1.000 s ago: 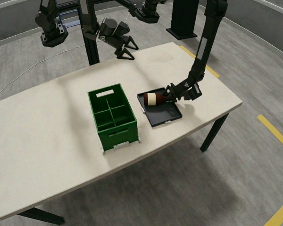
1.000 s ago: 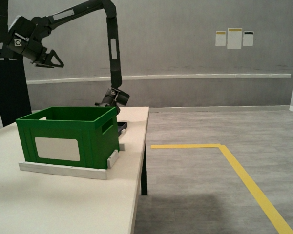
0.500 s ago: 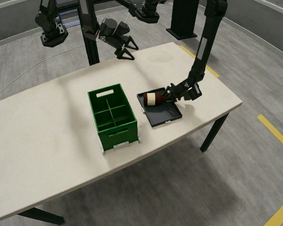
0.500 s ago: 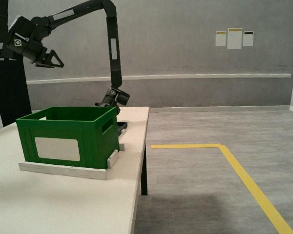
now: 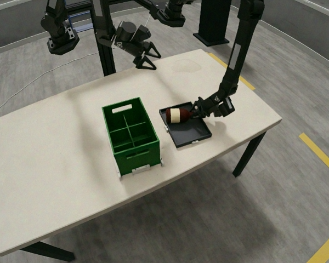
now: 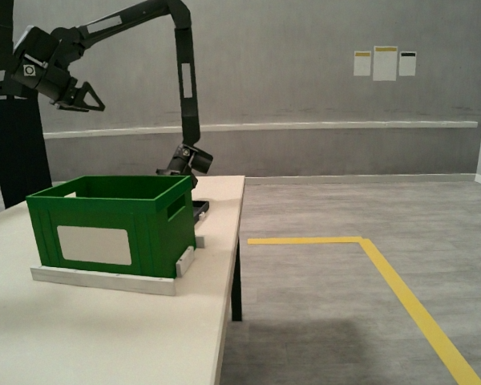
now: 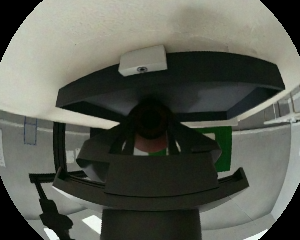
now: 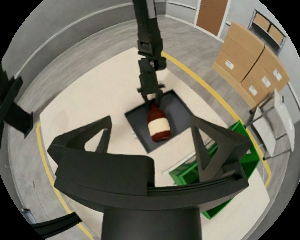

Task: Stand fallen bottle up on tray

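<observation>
My left gripper is now 1 cm short of the dark tray, 4 cm to the left of it and 3 cm above it. The rest, counted from my left hand: bottle (2 cm behind, 5 cm to the right); green crate (3 cm ahead, 33 cm to the right, 4 cm above).
</observation>
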